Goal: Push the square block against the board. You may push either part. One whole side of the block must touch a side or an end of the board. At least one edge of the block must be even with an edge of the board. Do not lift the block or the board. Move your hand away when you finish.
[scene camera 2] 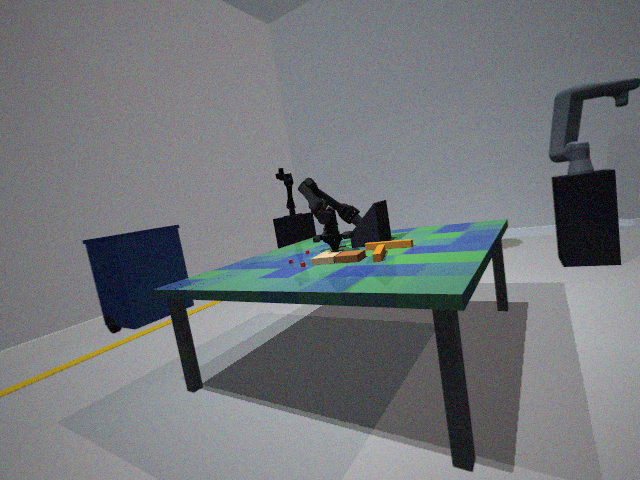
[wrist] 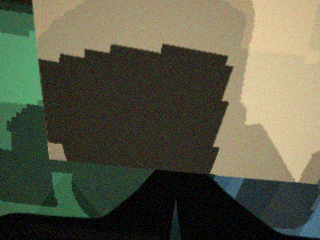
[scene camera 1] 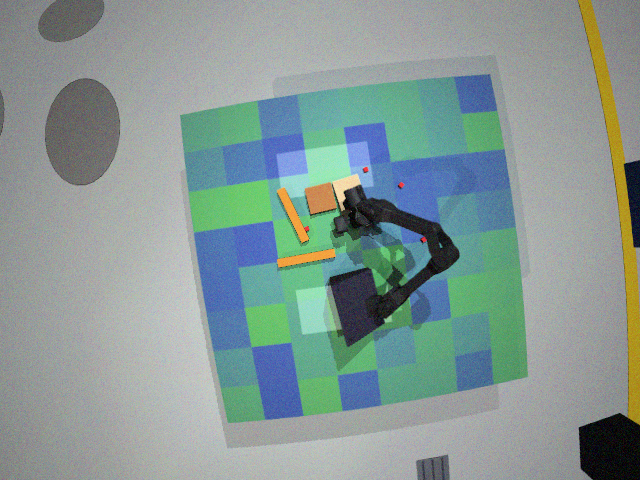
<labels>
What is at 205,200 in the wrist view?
The gripper.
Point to a tan block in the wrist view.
224,95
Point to a brown square block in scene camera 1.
At 320,197
</labels>
